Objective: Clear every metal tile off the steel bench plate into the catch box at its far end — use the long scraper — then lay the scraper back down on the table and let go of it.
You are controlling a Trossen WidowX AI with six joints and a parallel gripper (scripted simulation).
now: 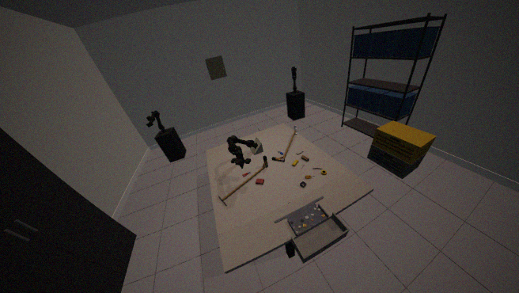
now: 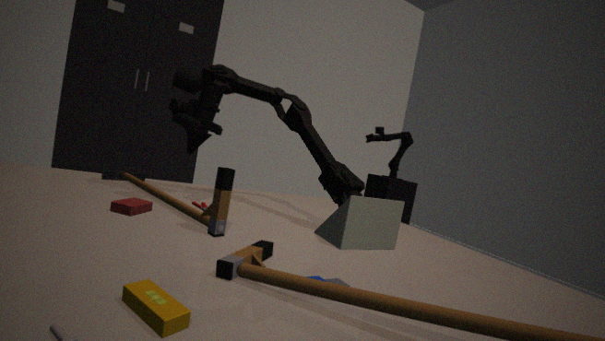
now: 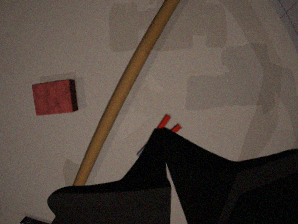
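Now: gripper tip 80 mm above the long scraper and 60 mm short of it. From my gripper tip the other things lie so: red block: 140 mm below, 120 mm to the left, 110 mm ahead; red clip: 140 mm below, 60 mm behind, 30 mm to the left; yellow block: 540 mm to the left, 130 mm below, 30 mm ahead.
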